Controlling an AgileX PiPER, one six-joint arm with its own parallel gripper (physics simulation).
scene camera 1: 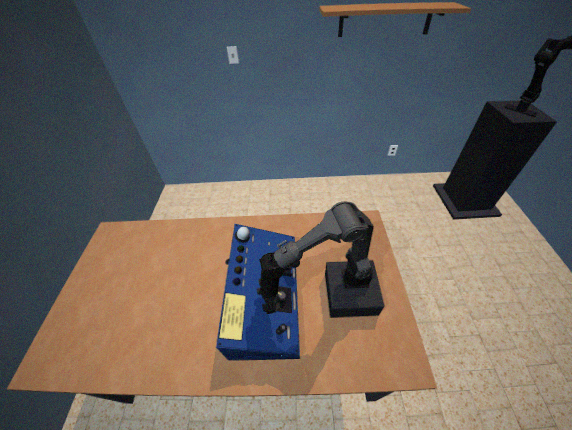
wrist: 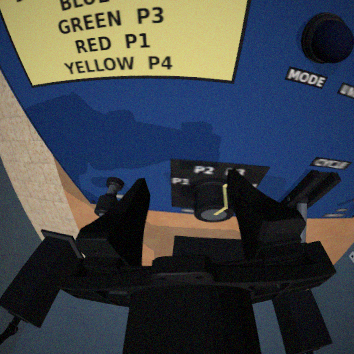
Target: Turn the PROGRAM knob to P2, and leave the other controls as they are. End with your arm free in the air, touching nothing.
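Observation:
The PROGRAM knob (scene camera 1: 281, 295) (wrist: 210, 199) is a dark round knob on a black label plate (wrist: 182, 196) on the blue panel (scene camera 1: 257, 336) (wrist: 280, 115). In the wrist view its yellow pointer line points up toward the P3 label, which the right finger partly covers; P1 and P2 are readable. My gripper (scene camera 1: 271, 306) (wrist: 186, 182) is open, with its fingers wide apart above the panel. The knob shows between them, closer to the right finger. Whether that finger touches it, I cannot tell.
A small black control (scene camera 1: 281, 329) (wrist: 112, 192) stands left of the knob in the wrist view. The CYCLE lever (wrist: 303, 217) stands right of it, near the right finger. A yellow card (scene camera 1: 233, 317) (wrist: 150, 50), a dark MODE lamp (scene camera 1: 237, 281) (wrist: 330, 40) and a white dome (scene camera 1: 243, 233) are on the panel.

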